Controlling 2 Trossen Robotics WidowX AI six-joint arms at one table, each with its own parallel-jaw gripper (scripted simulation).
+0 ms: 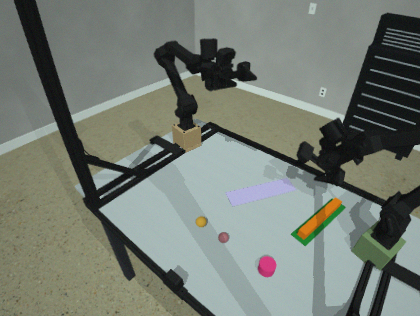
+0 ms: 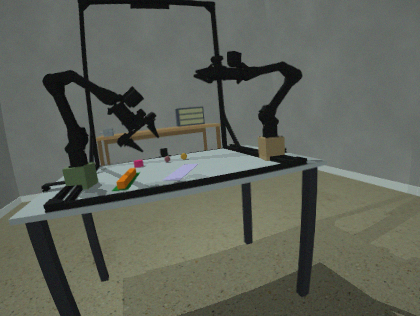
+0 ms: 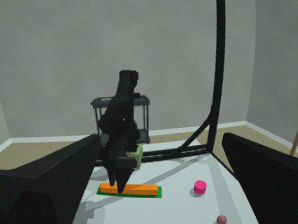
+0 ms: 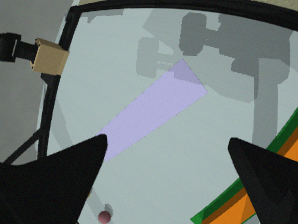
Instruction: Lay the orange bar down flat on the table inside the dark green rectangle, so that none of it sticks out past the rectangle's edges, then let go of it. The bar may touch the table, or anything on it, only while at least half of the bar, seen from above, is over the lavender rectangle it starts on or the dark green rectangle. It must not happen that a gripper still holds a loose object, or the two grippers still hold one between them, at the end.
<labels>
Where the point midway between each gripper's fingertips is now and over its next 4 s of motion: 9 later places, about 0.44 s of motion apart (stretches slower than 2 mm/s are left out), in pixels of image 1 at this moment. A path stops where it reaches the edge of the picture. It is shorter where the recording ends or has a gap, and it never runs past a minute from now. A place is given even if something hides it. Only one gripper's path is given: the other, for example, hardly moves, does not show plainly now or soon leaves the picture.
My right gripper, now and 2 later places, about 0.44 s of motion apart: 304, 172; 311, 119; 323, 95
</labels>
